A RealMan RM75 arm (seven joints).
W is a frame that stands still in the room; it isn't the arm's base.
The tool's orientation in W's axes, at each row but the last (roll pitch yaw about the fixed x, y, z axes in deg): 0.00 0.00 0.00; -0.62 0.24 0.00; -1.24 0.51 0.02; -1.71 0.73 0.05; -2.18 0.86 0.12; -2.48 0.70 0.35; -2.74 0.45 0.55; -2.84 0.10 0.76; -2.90 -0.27 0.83; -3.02 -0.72 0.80
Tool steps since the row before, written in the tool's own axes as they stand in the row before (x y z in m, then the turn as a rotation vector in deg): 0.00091 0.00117 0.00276 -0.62 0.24 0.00; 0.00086 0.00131 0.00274 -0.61 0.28 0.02; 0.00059 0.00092 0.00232 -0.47 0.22 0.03; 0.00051 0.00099 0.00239 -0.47 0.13 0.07; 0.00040 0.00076 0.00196 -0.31 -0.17 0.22; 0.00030 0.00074 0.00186 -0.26 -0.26 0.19; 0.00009 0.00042 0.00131 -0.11 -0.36 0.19; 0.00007 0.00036 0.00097 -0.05 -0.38 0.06; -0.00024 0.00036 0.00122 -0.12 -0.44 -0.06; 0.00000 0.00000 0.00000 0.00 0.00 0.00
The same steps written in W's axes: 0.00091 0.00117 0.00276 -0.62 0.24 0.00; 0.00087 0.00134 0.00272 -0.61 0.28 0.02; 0.00061 0.00097 0.00229 -0.47 0.22 0.03; 0.00054 0.00106 0.00235 -0.47 0.13 0.07; 0.00043 0.00083 0.00192 -0.31 -0.16 0.23; 0.00032 0.00082 0.00182 -0.26 -0.25 0.20; 0.00010 0.00048 0.00129 -0.11 -0.35 0.21; 0.00007 0.00041 0.00095 -0.04 -0.38 0.08; -0.00025 0.00042 0.00120 -0.11 -0.44 -0.04; 0.00000 0.00000 0.00000 0.00 0.00 0.00
